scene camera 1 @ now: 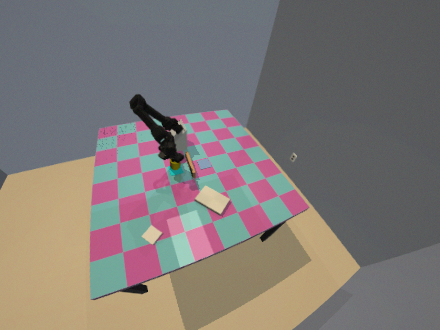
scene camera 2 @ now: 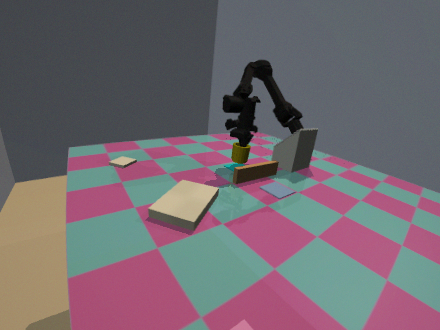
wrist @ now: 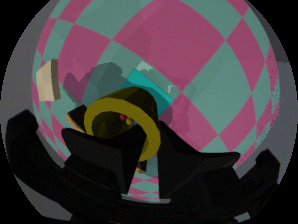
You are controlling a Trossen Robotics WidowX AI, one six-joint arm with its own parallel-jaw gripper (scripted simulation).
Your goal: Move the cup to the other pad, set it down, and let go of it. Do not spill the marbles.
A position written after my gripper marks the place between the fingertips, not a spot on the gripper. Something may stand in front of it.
In view: my gripper (wrist: 153, 123), a beige slab (scene camera 2: 184, 205), a wooden bar (scene camera 2: 246, 173) and a cyan pad (wrist: 135, 79).
The beige slab also shows in the wrist view (wrist: 48, 85).
